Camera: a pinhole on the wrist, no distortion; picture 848 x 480 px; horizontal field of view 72.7 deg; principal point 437.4 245.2 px. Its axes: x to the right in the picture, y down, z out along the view. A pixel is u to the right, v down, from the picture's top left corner.
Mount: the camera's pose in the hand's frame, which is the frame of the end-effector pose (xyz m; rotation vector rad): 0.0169 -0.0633 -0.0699 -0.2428 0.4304 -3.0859
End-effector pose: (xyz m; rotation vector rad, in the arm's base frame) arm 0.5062 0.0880 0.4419 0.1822 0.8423 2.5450
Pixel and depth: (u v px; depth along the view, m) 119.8 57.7 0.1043
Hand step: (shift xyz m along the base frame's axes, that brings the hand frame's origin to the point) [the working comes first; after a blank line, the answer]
In the camera's frame: -0.0575 -0.0339 0.1043

-0.0511 0.0974 -0.0111
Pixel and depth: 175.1 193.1 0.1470
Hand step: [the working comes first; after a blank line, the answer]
In the camera's frame: -0.0669 -0.0133 0.1470

-0.0449 0.1446 -0.0029
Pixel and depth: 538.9 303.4 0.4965
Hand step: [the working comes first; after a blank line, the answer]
In the camera's frame: 0.0875 0.0502 0.4965

0.1911 0.3951 0.1749
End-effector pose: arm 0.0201 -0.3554 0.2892 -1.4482 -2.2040 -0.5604
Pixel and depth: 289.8 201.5 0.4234
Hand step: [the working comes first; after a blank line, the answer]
In the camera's frame: -0.1085 -0.0321 0.4234

-0.2448 0.2692 -0.1721
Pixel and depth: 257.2 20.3 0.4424
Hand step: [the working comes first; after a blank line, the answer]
In the camera's frame: -0.1384 -0.1727 0.4424

-0.1425 0.3712 -0.1839
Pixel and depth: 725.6 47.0 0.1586
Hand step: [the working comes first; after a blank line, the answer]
In the camera's frame: 0.0793 -0.0546 0.1586

-0.0546 0.0116 -0.1141
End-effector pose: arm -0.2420 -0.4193 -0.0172 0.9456 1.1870 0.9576
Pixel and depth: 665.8 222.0 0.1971
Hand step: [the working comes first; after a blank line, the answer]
In the camera's frame: 0.0781 -0.0079 0.1971

0.1369 -0.0738 -0.0803
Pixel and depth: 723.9 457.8 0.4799
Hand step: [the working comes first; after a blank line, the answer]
In the camera's frame: 0.2386 0.1771 0.4799

0.3876 -0.2846 -0.2612
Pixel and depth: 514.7 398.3 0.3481
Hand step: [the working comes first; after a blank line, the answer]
In the camera's frame: 0.0467 0.0925 0.3481

0.2661 -0.0745 -0.2114
